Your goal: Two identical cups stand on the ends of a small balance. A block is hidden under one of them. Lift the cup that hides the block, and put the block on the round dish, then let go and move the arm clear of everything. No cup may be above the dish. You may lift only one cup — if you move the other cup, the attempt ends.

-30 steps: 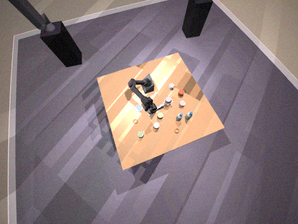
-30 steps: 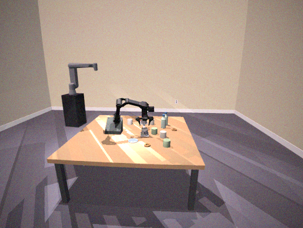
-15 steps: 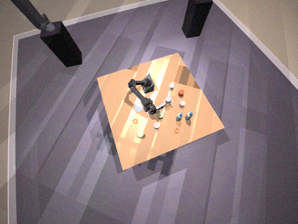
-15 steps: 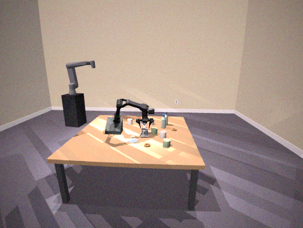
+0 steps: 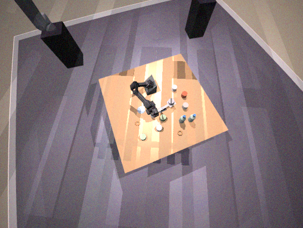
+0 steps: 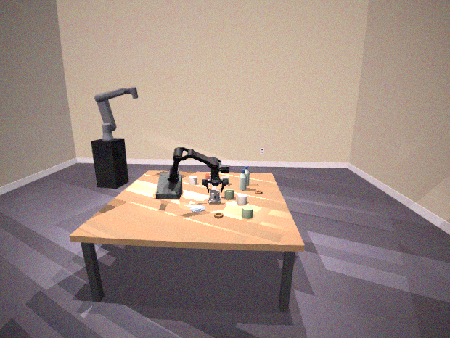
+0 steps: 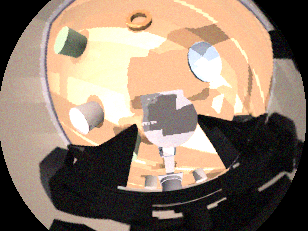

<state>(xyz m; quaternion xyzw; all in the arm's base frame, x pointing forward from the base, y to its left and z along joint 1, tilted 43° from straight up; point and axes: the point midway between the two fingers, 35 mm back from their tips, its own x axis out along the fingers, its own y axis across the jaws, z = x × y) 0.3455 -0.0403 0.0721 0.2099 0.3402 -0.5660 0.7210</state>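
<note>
Now: the block 4 cm below my gripper tip. Also, from my gripper tip: small balance 13 cm to the left, 4 cm below, 4 cm behind; then round pale dish 13 cm to the right, 9 cm behind, 7 cm below; then orange cup 45 cm to the left, 15 cm behind, 4 cm below.
</note>
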